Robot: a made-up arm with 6 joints. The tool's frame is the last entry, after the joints. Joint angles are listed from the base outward.
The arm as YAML. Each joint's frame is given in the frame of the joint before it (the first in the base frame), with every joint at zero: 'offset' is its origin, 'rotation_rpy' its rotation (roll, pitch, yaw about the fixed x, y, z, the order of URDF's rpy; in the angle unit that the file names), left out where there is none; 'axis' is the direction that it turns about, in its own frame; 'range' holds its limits. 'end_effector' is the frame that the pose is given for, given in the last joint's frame.
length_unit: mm
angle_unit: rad
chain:
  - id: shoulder
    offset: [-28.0, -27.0, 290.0]
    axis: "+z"
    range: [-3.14, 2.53]
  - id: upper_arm
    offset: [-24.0, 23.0, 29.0]
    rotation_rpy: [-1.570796, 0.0, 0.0]
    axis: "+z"
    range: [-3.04, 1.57]
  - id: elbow
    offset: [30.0, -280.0, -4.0]
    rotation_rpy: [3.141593, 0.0, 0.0]
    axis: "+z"
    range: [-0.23, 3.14]
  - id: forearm
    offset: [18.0, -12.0, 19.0]
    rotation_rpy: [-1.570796, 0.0, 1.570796]
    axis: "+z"
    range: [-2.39, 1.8]
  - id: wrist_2
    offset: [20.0, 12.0, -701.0]
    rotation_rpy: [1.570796, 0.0, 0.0]
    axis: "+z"
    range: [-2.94, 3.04]
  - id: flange
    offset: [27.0, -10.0, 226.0]
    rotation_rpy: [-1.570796, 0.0, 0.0]
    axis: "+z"
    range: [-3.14, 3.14]
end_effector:
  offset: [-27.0, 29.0, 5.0]
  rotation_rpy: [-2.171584, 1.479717, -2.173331]
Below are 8 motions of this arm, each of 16 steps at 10 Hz.
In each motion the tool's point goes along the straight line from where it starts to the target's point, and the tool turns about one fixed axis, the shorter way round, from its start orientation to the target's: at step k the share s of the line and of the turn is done. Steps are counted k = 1, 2, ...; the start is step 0. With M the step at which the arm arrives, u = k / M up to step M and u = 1 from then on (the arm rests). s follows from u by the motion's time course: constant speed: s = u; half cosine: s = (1 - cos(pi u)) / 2; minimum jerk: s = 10 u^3 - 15 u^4 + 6 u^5.
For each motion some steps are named. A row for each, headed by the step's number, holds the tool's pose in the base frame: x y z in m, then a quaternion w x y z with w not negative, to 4 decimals.
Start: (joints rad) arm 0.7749 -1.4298 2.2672 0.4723 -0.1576 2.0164
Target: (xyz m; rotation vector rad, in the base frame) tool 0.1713 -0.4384 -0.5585 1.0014 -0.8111 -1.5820
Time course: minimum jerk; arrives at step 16
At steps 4, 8, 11, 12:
4: -0.4176 -0.7336 -0.1522 0.3167 0.3533 -0.2174 -0.8530
8: -0.1571 -0.6030 -0.3319 0.4132 0.3868 -0.2745 -0.7774
11: 0.0531 -0.4977 -0.4769 0.4853 0.4084 -0.3167 -0.7053
12: 0.1033 -0.4725 -0.5116 0.5016 0.4128 -0.3263 -0.6867

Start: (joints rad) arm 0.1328 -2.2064 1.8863 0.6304 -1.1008 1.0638
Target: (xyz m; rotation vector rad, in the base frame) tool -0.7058 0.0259 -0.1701 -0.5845 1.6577 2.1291
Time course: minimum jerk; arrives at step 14
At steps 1, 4, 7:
1: -0.5760 -0.2752 -0.4753 0.2305 0.2833 -0.7057 -0.6071
4: -0.5945 -0.2325 -0.4320 0.1719 0.2761 -0.6984 -0.6376
7: -0.6407 -0.1251 -0.3232 0.0219 0.2527 -0.6662 -0.7013

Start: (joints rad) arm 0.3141 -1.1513 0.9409 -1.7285 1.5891 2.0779
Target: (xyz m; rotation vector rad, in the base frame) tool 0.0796 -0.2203 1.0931 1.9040 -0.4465 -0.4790
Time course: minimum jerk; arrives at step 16
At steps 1, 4, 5, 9, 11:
1: -0.4015 -0.1330 1.2025 0.6054 0.6157 -0.3545 -0.3589
4: -0.3527 -0.1419 1.1914 0.6007 0.6372 -0.3387 -0.3441
5: -0.3158 -0.1485 1.1830 0.5967 0.6531 -0.3267 -0.3328
9: -0.1056 -0.1867 1.1352 0.5681 0.7364 -0.2546 -0.2648
11: -0.0072 -0.2045 1.1128 0.5513 0.7710 -0.2193 -0.2313

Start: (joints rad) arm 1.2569 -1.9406 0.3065 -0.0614 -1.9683 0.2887
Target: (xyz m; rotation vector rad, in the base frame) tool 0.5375 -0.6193 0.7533 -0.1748 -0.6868 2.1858
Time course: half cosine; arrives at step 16
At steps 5, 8, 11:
5: 0.0649 -0.7499 0.7923 0.7396 -0.0567 -0.2122 0.6362
8: 0.2337 -0.7033 0.7784 0.6333 -0.0624 -0.2385 0.7336
11: 0.4025 -0.6566 0.7645 0.5135 -0.0669 -0.2597 0.8151

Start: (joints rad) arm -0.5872 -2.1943 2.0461 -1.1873 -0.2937 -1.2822
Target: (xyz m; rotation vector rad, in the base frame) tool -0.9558 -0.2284 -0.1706 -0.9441 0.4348 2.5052
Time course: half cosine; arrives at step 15
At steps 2, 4, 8, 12, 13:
2: -0.7262 0.2571 -0.3963 0.2231 -0.5677 -0.1997 0.7669
4: -0.7555 0.1951 -0.3674 0.2243 -0.5441 -0.1549 0.7935
8: -0.8484 -0.0012 -0.2762 0.2233 -0.4581 -0.0106 0.8603
12: -0.9329 -0.1799 -0.1931 0.2160 -0.3667 0.1213 0.8967
13: -0.9454 -0.2065 -0.1808 0.2144 -0.3522 0.1407 0.9001

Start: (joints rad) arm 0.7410 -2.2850 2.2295 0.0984 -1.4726 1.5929
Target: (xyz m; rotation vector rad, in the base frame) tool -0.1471 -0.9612 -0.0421 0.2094 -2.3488 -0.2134
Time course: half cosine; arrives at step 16
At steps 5, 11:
5: -0.1415 -0.5662 -0.4379 0.3448 0.2525 -0.7244 -0.5409
11: -0.1455 -0.8483 -0.1552 0.3789 0.1353 -0.8881 -0.2225

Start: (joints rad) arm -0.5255 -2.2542 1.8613 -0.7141 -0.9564 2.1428
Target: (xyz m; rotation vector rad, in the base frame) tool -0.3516 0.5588 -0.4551 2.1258 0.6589 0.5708
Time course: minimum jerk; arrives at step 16
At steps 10, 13, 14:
10: -0.4827 0.4592 -0.4274 0.4490 0.7219 0.3802 0.3643
13: -0.3748 0.5411 -0.4502 0.4181 0.8253 0.2838 0.2521
14: -0.3592 0.5530 -0.4535 0.4125 0.8380 0.2690 0.2350

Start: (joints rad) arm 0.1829 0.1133 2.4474 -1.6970 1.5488 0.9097
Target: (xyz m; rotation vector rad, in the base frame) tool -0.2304 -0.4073 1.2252 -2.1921 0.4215 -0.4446
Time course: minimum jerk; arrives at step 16
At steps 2, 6, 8, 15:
2: -0.3234 -0.0843 1.2811 0.0963 0.8137 -0.5731 0.0158
6: -0.2989 -0.1694 1.2664 0.0455 -0.8705 0.4860 -0.0624
8: -0.2777 -0.2432 1.2536 0.1674 -0.8966 0.3973 -0.1013
15: -0.2306 -0.4066 1.2253 0.4183 -0.8747 0.1692 -0.1770

